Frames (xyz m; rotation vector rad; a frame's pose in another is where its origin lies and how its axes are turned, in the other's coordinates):
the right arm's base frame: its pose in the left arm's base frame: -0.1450 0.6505 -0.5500 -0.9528 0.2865 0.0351
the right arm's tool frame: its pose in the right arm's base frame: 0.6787 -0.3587 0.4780 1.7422 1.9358 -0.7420
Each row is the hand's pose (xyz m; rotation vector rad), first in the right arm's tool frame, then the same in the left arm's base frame.
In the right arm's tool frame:
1: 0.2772 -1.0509 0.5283 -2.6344 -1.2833 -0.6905
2: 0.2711 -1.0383 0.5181 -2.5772 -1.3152 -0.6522
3: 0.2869 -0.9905 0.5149 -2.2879 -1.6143 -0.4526
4: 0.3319 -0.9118 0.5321 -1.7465 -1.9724 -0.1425
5: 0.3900 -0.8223 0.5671 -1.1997 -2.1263 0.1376
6: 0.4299 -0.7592 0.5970 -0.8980 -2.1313 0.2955
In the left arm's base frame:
1: -0.4568 0.3707 0.0060 -1.7282 1.2803 0.3984
2: -0.4419 0.3794 0.0060 -1.6962 1.2607 0.3434
3: -0.4034 0.3750 -0.0264 -1.6062 1.0191 0.0891
4: -0.3497 0.3443 -0.0949 -1.4099 0.6292 -0.2921
5: -0.2929 0.2938 -0.1775 -1.1462 0.2998 -0.6105
6: -0.2530 0.2530 -0.2343 -0.9591 0.1373 -0.7647

